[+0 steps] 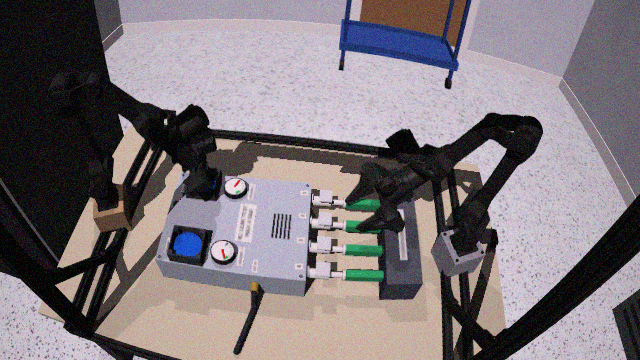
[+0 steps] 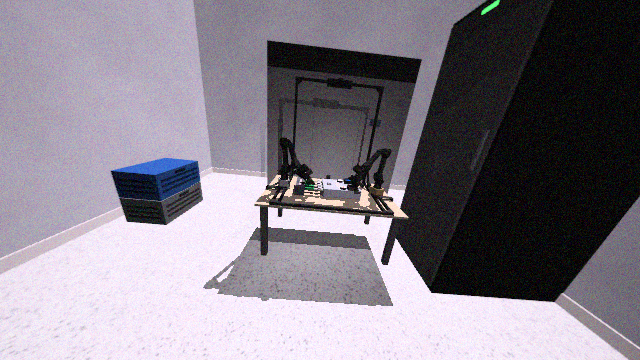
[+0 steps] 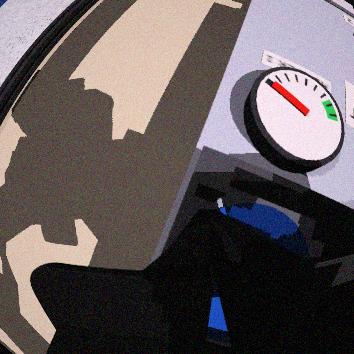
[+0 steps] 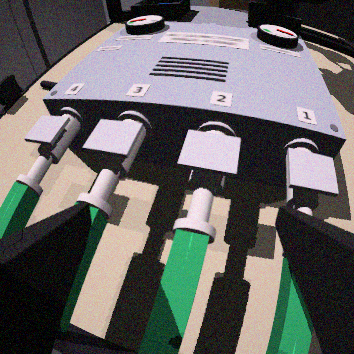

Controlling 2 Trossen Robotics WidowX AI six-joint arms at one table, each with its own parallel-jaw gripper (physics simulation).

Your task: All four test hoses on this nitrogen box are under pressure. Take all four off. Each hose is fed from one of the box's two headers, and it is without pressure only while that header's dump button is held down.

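Places are measured from the left arm's base along level axes (x right, y ahead, z up), in centimetres.
Pixels of known places: left gripper, between the fingertips: (image 1: 213, 179) (image 2: 350, 190) (image 3: 206, 218) (image 4: 289, 29); right gripper, between the fingertips: (image 1: 350, 215) (image 2: 313, 182) (image 4: 186, 216); left arm's base, origin of its link: (image 1: 107, 200) (image 2: 377, 187); right arm's base, origin of its link: (image 1: 463, 243) (image 2: 284, 178).
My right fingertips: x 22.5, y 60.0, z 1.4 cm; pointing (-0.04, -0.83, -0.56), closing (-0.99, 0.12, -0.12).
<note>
Ahead of a thing's pixels: the offset from my right fingertips to its top centre. "pt": to the spot under its first point. Level surfaces: height alone.
The grey nitrogen box (image 1: 272, 246) (image 2: 340, 186) (image 4: 197, 91) lies on the table. Four green hoses stay plugged into its right side: hose 1 @(pt dz -3.5, dx -4.1, dy +6.3 cm) (image 1: 365, 205) (image 4: 291, 302), hose 2 @(pt dz -3.4, dx +1.0, dy +0.8 cm) (image 1: 353, 226) (image 4: 186, 263), hose 3 @(pt dz -3.3, dx +8.2, dy +0.2 cm) (image 1: 363, 250) (image 4: 88, 242) and hose 4 @(pt dz -3.3, dx +14.5, dy -2.5 cm) (image 1: 363, 275) (image 4: 17, 207). My left gripper (image 1: 202, 183) (image 2: 353, 181) (image 3: 206, 218) is shut and presses on the far blue dump button @(dz -1.7, dx -19.7, dy -31.1 cm) (image 3: 263, 215). The far gauge @(pt dz -0.3, dx -15.5, dy -23.1 cm) (image 1: 236, 188) (image 3: 298, 116) has its needle away from the green mark. The near dump button @(dz -0.1, dx -2.1, dy -38.4 cm) (image 1: 187, 245) is uncovered. My right gripper (image 1: 356, 213) (image 2: 308, 178) (image 4: 186, 216) is open and straddles hose 2 just behind its white collar.
A dark grey block @(pt dz -1.7, dx +19.1, dy +4.6 cm) (image 1: 401, 278) holds the hoses' outer ends. A black cable @(pt dz -8.3, dx +16.0, dy -29.9 cm) (image 1: 247, 321) leaves the box's front. A black frame rail (image 1: 301, 141) runs along the table's back. A blue cart (image 1: 397, 43) stands behind. Stacked crates (image 2: 168, 189) and a black cabinet (image 2: 461, 161) flank the table @(dz -7.2 cm) (image 2: 329, 206).
</note>
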